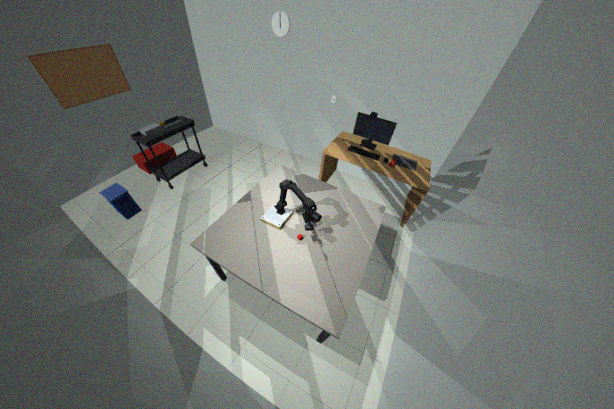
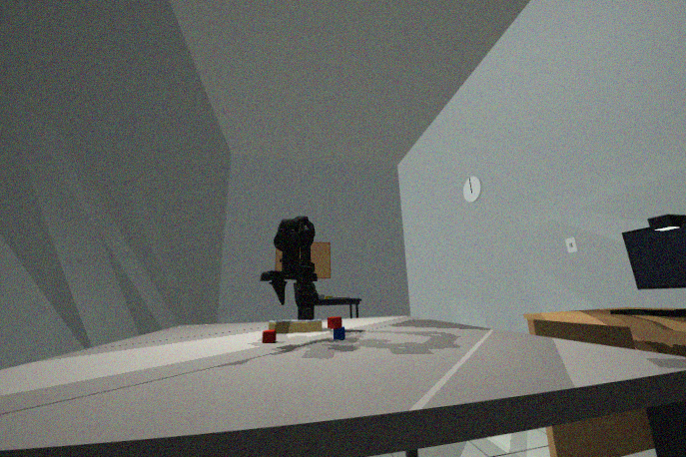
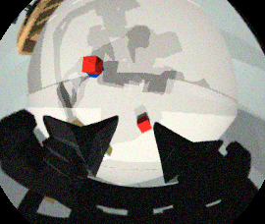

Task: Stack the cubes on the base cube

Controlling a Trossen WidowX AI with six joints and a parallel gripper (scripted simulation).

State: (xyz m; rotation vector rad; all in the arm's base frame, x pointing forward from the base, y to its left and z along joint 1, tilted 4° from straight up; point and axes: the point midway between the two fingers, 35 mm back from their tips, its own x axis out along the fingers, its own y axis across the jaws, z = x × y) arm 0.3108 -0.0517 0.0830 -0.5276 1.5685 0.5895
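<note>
Right now my gripper tip is 160 mm to the right of the blue cube, 90 mm above it and 20 mm past it.
</note>
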